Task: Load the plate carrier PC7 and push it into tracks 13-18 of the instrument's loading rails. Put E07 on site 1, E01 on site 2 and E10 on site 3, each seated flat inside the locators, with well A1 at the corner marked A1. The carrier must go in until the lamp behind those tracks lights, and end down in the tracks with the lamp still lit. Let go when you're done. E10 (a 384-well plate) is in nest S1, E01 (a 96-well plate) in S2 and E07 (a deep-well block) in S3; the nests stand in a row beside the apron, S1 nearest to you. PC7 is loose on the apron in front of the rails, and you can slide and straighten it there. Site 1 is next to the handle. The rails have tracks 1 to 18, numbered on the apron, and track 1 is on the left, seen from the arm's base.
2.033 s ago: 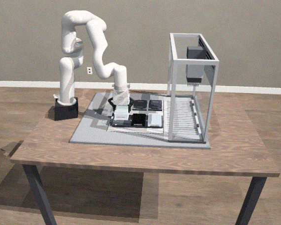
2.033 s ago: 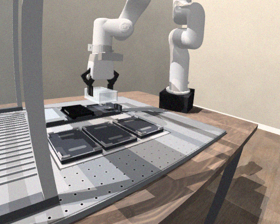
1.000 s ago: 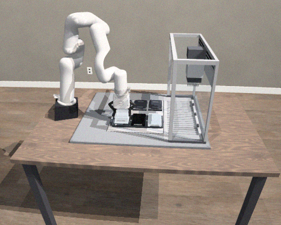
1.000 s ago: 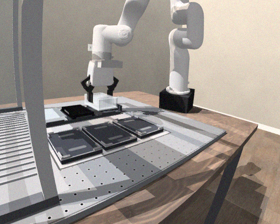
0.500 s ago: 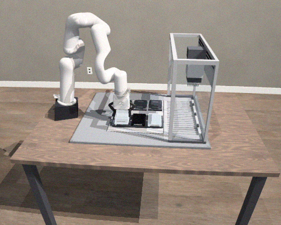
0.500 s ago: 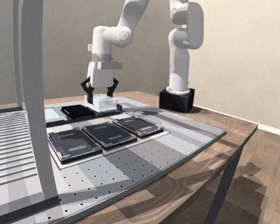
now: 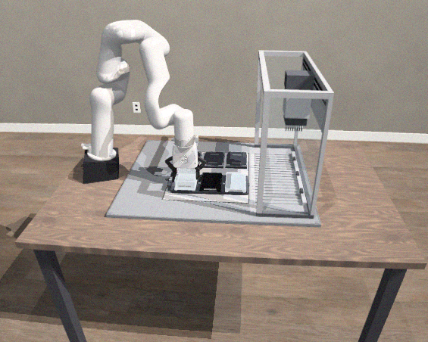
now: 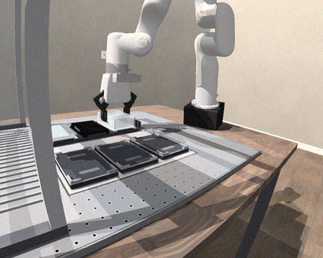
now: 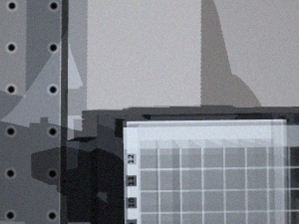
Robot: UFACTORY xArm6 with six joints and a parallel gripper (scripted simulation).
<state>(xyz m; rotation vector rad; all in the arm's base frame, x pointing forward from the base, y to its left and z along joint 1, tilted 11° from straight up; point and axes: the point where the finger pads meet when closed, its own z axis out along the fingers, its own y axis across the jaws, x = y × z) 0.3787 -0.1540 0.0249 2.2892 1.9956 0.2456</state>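
Right now my hand is 10 mm above the deep-well block E07. Round my hand: black 96-well plate E01: 100 mm ahead, 30 mm below, 10 mm to the right; dark carrier PC7: 100 mm ahead, 30 mm below, 10 mm to the right; corner mark: 140 mm to the left, 70 mm ahead, 30 mm below.
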